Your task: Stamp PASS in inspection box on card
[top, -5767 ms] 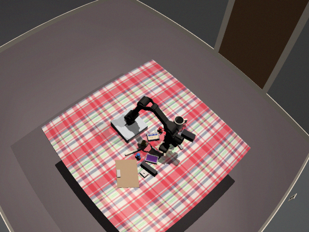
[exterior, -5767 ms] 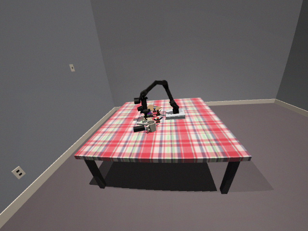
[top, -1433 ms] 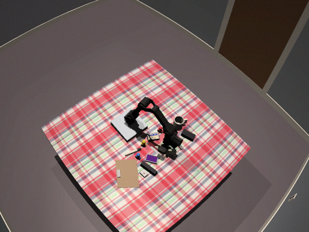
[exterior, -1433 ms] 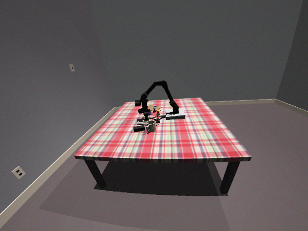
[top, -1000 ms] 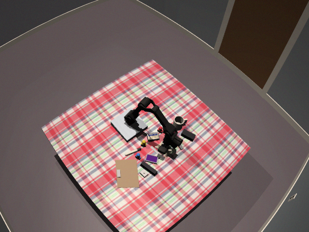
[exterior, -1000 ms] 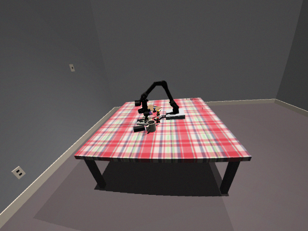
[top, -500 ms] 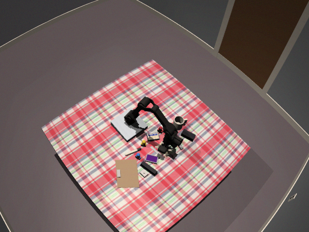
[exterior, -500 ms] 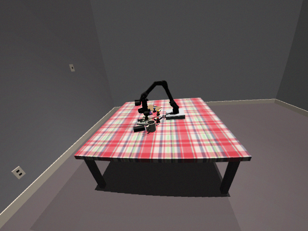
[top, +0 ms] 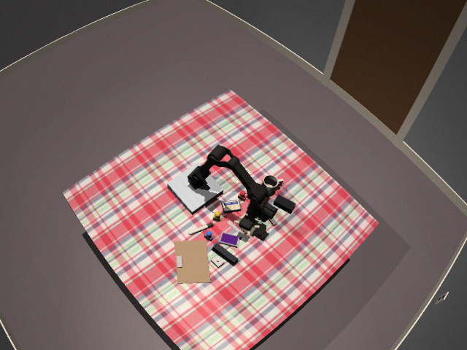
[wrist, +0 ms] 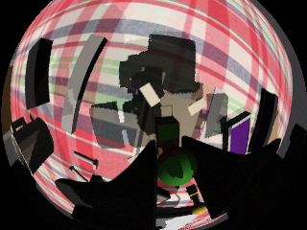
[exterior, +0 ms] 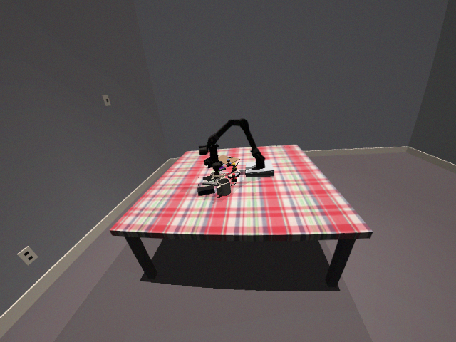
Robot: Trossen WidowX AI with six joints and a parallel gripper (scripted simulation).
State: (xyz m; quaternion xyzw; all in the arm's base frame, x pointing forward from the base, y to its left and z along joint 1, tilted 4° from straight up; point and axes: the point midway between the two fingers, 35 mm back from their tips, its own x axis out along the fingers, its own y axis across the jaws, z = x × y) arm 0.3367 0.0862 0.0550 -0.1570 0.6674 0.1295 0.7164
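My gripper tip is now 4 cm above the cream card, 1 cm to the left of it and 1 cm past it. From my gripper tip the other things lie so: grey bar (12 cm to the left, 3 cm below, 2 cm ahead); blue-and-white pad (14 cm behind, 3 cm below, 1 cm to the right); green-knobbed PASS stamp (right at my gripper tip).
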